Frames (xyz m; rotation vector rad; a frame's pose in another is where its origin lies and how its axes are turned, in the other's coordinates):
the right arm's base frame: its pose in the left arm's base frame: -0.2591 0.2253 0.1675 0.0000 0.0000 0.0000
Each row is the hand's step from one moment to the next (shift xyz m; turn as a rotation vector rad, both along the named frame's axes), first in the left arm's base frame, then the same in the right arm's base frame.
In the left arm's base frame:
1: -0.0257 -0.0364 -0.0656 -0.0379 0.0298 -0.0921
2: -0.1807 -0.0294 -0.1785 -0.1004 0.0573 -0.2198
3: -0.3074 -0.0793 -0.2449 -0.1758 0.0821 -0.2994
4: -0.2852 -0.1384 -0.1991 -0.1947 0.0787 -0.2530
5: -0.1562 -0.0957 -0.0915 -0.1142 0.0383 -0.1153
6: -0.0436 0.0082 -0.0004 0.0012 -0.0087 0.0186
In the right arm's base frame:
1: -0.0257 -0.0364 -0.0656 -0.0379 0.0298 -0.0921
2: -0.1807 -0.0294 -0.1785 -0.1004 0.0573 -0.2198
3: -0.3074 -0.0793 -0.2449 -0.1758 0.0821 -0.2994
4: -0.2852 -0.1384 -0.1991 -0.1947 0.0787 -0.2530
5: -0.1562 -0.0957 -0.0915 -0.1142 0.0383 -0.1153
6: -0.0436 0.0082 -0.0004 0.0012 -0.0087 0.0186

